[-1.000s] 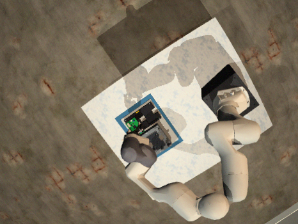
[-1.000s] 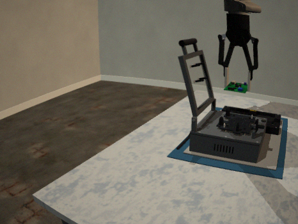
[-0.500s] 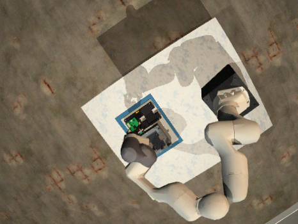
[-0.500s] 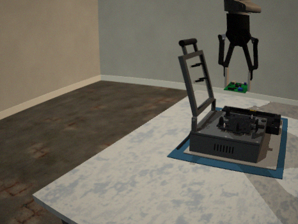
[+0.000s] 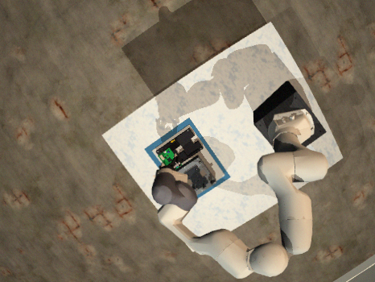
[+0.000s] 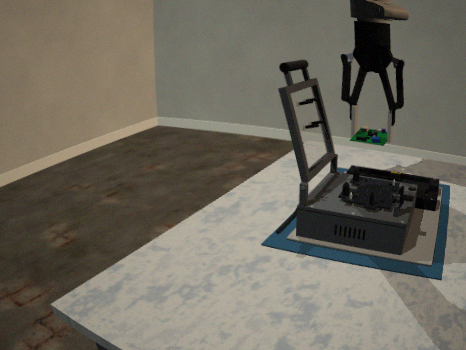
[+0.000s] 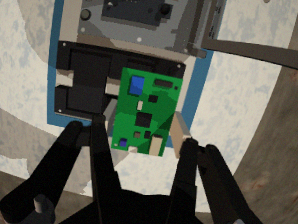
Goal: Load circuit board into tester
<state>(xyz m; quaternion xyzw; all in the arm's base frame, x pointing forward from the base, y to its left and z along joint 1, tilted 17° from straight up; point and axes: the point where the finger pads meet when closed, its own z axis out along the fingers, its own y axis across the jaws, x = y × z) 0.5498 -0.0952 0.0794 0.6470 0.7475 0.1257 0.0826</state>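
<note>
My gripper is now 2 cm above the green circuit board. Round my hand: tester nest (17 cm to the left, 7 cm below, 6 cm behind); tester lid (18 cm to the left, 5 cm ahead, 4 cm above).
</note>
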